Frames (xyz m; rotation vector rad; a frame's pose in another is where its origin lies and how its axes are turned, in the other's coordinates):
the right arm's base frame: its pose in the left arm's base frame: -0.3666 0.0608 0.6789 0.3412 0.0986 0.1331
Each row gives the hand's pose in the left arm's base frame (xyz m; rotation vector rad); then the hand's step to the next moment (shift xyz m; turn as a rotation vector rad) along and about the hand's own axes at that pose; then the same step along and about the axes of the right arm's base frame.
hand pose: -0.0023 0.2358 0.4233 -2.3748 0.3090 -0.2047
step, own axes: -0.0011 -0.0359 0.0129 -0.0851 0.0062 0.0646
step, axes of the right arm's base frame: 0.0116 0.0361 0.0039 -0.0535 0.0455 -0.0807
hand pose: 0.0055 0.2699 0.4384 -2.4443 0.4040 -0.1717
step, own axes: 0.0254 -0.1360 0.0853 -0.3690 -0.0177 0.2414
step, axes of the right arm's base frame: 0.0946 0.1306 -0.0202 -0.2326 0.2266 -0.2989
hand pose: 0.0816 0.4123 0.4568 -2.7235 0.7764 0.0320
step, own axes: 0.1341 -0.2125 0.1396 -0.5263 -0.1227 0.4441
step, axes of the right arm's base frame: 0.2575 0.0792 -0.1002 -0.2549 0.3951 -0.5179
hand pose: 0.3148 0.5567 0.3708 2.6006 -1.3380 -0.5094
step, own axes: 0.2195 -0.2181 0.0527 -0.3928 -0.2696 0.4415
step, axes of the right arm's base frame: 0.2638 -0.1334 -0.1055 -0.0719 0.3283 -0.5558
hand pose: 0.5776 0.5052 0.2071 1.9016 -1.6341 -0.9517
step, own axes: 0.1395 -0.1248 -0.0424 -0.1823 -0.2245 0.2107
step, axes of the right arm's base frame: 0.1103 -0.1535 -0.0332 0.0357 0.1380 -0.3282
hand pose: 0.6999 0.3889 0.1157 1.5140 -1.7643 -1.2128
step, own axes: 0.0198 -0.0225 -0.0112 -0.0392 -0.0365 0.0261
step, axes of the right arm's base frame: 0.0135 -0.0280 -0.0075 0.0154 0.0295 -0.0494
